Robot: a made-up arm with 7 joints. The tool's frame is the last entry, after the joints.
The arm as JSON. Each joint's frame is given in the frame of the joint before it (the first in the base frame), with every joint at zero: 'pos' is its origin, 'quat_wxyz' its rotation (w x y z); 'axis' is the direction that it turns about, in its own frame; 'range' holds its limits. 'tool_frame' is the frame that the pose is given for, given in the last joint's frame.
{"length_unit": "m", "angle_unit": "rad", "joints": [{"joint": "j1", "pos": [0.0, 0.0, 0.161], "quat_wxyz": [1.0, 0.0, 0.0, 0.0], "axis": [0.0, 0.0, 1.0], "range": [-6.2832, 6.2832]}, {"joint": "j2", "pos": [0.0, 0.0, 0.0], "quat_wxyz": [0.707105, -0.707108, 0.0, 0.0], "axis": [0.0, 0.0, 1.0], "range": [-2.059, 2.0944]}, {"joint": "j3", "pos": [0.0, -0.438, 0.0], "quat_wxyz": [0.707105, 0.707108, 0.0, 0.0], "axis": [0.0, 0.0, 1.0], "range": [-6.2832, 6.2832]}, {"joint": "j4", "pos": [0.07, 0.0, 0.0], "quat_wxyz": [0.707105, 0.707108, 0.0, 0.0], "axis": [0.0, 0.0, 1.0], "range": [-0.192, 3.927]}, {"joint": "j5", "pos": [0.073, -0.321, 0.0], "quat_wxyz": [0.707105, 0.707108, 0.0, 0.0], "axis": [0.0, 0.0, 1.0], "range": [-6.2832, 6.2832]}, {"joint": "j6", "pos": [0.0, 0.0, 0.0], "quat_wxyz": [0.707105, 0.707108, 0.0, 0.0], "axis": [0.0, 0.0, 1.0], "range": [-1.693, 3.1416]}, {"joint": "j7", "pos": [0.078, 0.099, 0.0], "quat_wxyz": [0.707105, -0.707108, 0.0, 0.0], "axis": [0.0, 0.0, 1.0], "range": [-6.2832, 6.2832]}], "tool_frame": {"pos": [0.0, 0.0, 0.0], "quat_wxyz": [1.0, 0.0, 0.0, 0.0]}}
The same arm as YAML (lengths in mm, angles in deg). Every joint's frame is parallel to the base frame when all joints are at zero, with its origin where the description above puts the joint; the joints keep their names.
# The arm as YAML. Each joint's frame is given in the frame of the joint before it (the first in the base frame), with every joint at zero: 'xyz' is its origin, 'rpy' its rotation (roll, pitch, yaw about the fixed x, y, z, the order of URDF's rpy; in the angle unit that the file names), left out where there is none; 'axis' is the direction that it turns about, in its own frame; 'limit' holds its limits. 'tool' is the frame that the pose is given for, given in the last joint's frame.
units:
  length: mm
  angle: deg
joints:
  - name: j1
    type: revolute
    origin:
      xyz: [0.0, 0.0, 161.0]
    axis: [0.0, 0.0, 1.0]
    limit:
      lower: -360.0
      upper: 360.0
  - name: j2
    type: revolute
    origin:
      xyz: [0.0, 0.0, 0.0]
    axis: [0.0, 1.0, 0.0]
    limit:
      lower: -117.97
      upper: 120.0
  - name: j3
    type: revolute
    origin:
      xyz: [0.0, 0.0, 438.0]
    axis: [0.0, 0.0, 1.0]
    limit:
      lower: -360.0
      upper: 360.0
  - name: j4
    type: revolute
    origin:
      xyz: [70.0, 0.0, 0.0]
    axis: [0.0, -1.0, 0.0]
    limit:
      lower: -11.0
      upper: 225.0
  - name: j5
    type: revolute
    origin:
      xyz: [73.0, 0.0, -321.0]
    axis: [0.0, 0.0, -1.0]
    limit:
      lower: -360.0
      upper: 360.0
  - name: j6
    type: revolute
    origin:
      xyz: [0.0, 0.0, 0.0]
    axis: [0.0, 1.0, 0.0]
    limit:
      lower: -97.0
      upper: 180.0
  - name: j7
    type: revolute
    origin:
      xyz: [78.0, 0.0, -99.0]
    axis: [0.0, 0.0, -1.0]
    limit:
      lower: -360.0
      upper: 360.0
tool:
  origin:
    xyz: [0.0, 0.0, 0.0]
    rpy: [-180.0, 0.0, 0.0]

